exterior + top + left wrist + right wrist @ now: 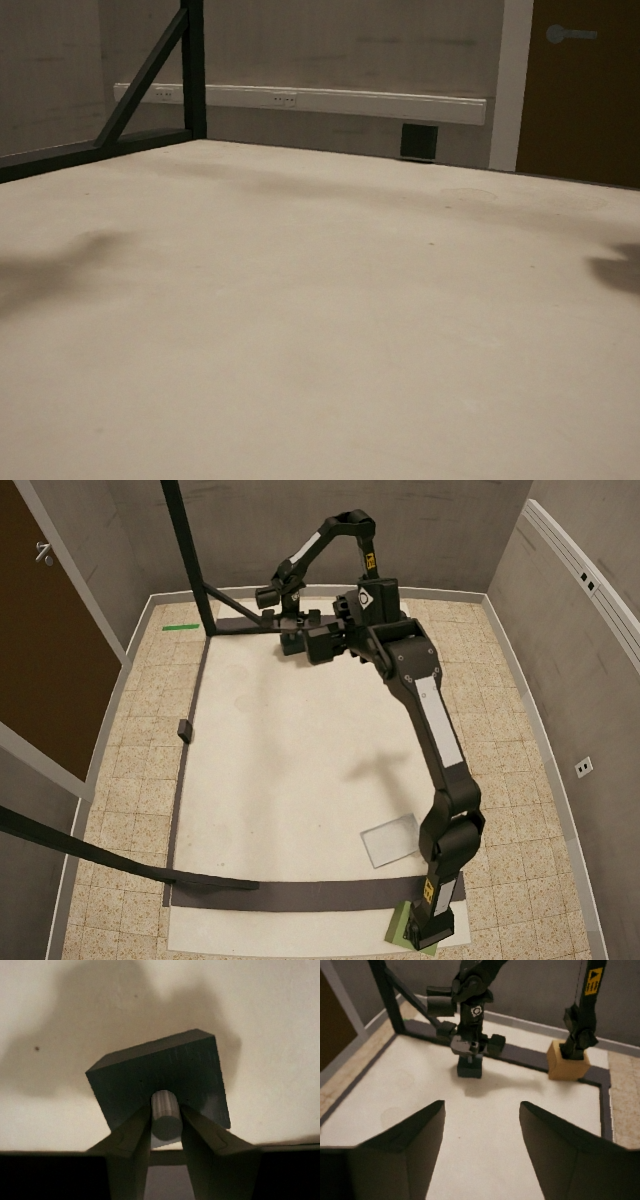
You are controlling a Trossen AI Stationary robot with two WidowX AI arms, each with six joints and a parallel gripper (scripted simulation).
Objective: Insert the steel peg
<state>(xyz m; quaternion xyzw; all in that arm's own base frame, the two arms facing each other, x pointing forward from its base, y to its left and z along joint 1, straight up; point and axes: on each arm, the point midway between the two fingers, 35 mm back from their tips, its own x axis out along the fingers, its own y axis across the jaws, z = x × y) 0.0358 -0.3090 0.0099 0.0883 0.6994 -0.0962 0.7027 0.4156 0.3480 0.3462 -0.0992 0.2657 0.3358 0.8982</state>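
Right now the steel peg is 5 cm below my left hand. Also, from my left hand: clear flat plate (27 cm ahead, 67 cm to the right, 8 cm below); dark grey block (6 cm below).
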